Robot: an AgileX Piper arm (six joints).
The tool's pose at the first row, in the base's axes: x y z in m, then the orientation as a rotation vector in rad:
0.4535 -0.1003 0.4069 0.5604 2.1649 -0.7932
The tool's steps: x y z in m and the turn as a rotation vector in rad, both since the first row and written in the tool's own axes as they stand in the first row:
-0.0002 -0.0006 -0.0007 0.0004 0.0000 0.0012
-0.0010 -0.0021 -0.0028 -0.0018 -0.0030 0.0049
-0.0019 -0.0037 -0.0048 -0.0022 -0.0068 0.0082
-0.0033 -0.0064 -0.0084 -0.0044 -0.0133 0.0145
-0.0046 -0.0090 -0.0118 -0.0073 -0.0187 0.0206
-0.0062 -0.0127 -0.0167 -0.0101 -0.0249 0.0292
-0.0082 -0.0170 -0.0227 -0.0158 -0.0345 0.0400
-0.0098 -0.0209 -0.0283 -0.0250 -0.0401 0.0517
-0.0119 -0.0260 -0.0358 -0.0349 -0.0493 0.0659
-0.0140 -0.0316 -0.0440 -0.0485 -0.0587 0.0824
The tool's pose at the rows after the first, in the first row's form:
0.4529 -0.1003 0.4076 0.5619 2.1643 -0.7930
0.4515 -0.1000 0.4099 0.5631 2.1605 -0.7889
0.4501 -0.0999 0.4122 0.5643 2.1557 -0.7871
0.4475 -0.0995 0.4162 0.5665 2.1476 -0.7821
0.4451 -0.0992 0.4199 0.5685 2.1408 -0.7762
0.4414 -0.0987 0.4250 0.5728 2.1322 -0.7692
0.4370 -0.0979 0.4313 0.5761 2.1202 -0.7583
0.4329 -0.0971 0.4369 0.5806 2.1124 -0.7425
0.4274 -0.0958 0.4443 0.5853 2.1003 -0.7250
0.4212 -0.0944 0.4522 0.5904 2.0879 -0.7024

